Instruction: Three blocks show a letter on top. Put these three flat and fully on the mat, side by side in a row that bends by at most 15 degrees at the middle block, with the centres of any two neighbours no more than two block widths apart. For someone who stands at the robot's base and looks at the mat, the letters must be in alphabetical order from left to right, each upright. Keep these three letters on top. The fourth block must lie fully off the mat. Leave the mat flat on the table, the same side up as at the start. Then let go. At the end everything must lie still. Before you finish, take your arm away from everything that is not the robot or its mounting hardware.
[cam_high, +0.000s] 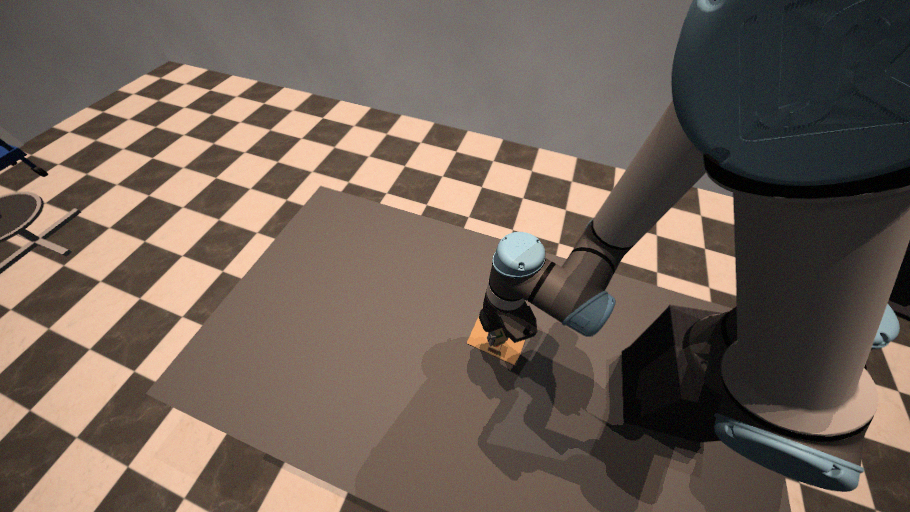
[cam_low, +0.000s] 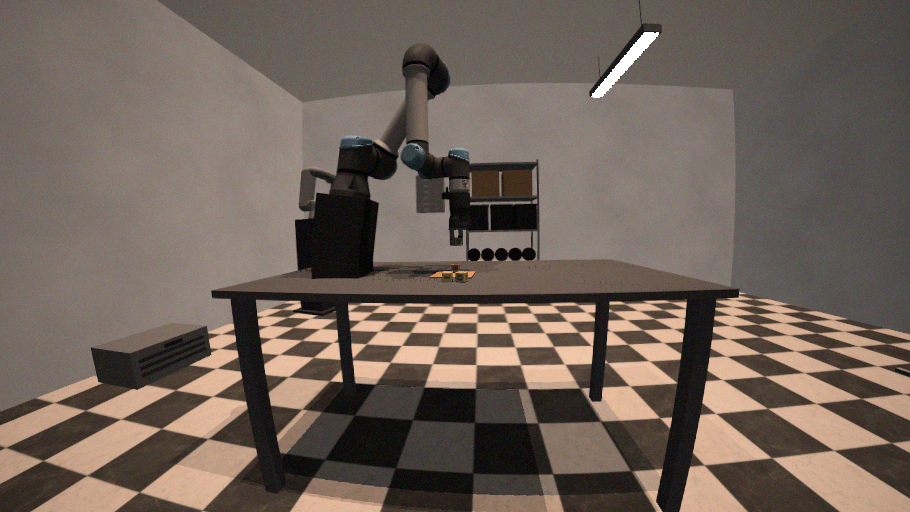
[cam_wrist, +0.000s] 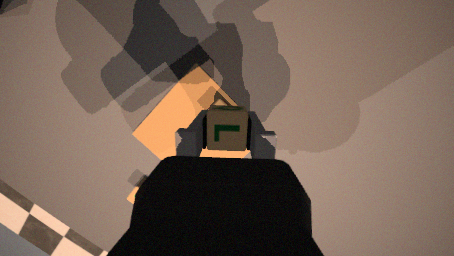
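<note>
My gripper is now 10 mm short of the orange mat, 60 mm to the left of it and 120 mm above it.
</note>
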